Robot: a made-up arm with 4 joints.
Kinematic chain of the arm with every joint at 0, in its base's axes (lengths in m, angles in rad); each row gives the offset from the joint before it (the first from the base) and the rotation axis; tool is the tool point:
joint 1: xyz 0 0 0.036 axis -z
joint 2: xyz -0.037 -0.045 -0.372 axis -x
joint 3: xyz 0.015 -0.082 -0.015 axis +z
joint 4: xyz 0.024 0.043 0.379 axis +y
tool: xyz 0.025 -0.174 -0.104
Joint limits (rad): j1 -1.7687..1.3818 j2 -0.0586..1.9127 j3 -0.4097..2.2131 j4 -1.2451..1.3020
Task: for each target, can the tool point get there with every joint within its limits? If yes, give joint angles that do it. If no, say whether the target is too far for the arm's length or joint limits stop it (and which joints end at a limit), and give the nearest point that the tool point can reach.
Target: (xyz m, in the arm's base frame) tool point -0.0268 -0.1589 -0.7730
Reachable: no: joint limits stop it (at a limit: joint 1, joint 2, joint 3) | nearest point -0.2340 -0.0398 -0.5405 | short by 0.333 m
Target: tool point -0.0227 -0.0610 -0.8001
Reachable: no: joint limits stop it (at a limit: joint 1, joint 2, joint 3) | nearest point -0.2299 -0.0380 -0.5375 | short by 0.335 m
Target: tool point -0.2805 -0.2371 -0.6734
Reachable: no: joint limits stop it (at a limit: joint 1, joint 2, joint 3, joint 4) | nearest point -0.2510 -0.0455 -0.5500 | short by 0.230 m
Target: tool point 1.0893 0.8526 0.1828
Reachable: no: too far | nearest point 0.2893 0.2264 -0.1861 | short by 1.081 m
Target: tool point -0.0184 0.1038 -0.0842
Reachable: yes | joints -1.3611 0.3133 1.7209 -0.1679
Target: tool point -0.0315 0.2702 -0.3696
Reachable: yes | joints -0.6102 1.7614 1.3187 -0.5131
